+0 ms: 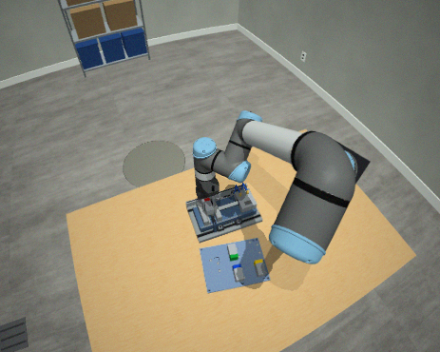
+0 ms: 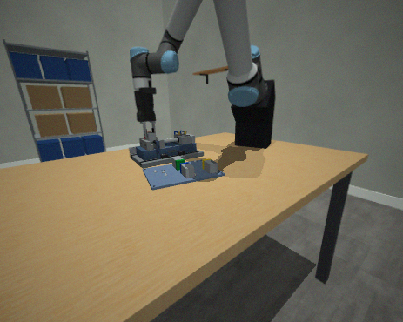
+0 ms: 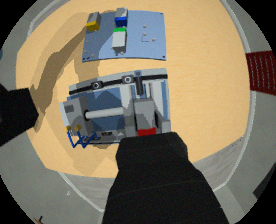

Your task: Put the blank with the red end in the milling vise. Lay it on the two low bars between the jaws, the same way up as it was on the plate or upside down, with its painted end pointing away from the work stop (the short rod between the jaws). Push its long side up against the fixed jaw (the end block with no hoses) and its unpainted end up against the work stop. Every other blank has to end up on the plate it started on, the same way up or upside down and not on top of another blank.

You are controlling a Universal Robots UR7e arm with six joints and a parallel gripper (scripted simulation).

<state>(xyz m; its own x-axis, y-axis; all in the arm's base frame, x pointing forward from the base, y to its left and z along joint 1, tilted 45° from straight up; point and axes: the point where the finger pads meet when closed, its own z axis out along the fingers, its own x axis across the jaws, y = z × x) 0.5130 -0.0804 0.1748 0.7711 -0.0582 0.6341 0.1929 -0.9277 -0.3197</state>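
My hand is 20 mm above the red-ended blank. The rest, counted from my hand: green-ended blank 80 mm behind, 180 mm to the left, 100 mm below; milling vise 70 mm behind, 10 mm to the right, 90 mm below; plate 80 mm behind, 220 mm to the left, 120 mm below.
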